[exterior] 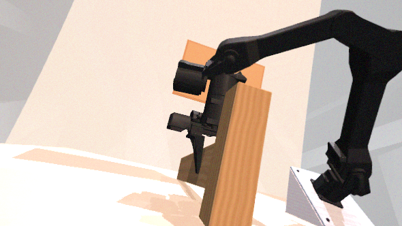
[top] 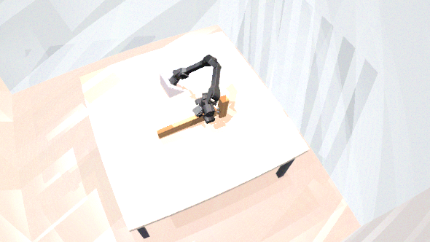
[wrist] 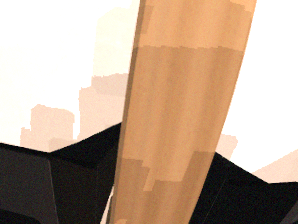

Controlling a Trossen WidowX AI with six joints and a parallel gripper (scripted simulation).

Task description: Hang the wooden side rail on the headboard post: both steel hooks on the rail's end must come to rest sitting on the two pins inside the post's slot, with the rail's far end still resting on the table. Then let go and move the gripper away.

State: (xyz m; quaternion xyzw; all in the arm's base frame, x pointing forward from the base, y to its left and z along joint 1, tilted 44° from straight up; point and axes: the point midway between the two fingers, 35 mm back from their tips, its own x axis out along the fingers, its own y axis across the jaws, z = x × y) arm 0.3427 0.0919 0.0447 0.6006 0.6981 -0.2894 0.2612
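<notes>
My gripper tip is now 130 mm to the right of the headboard post and 40 mm below it.
</notes>
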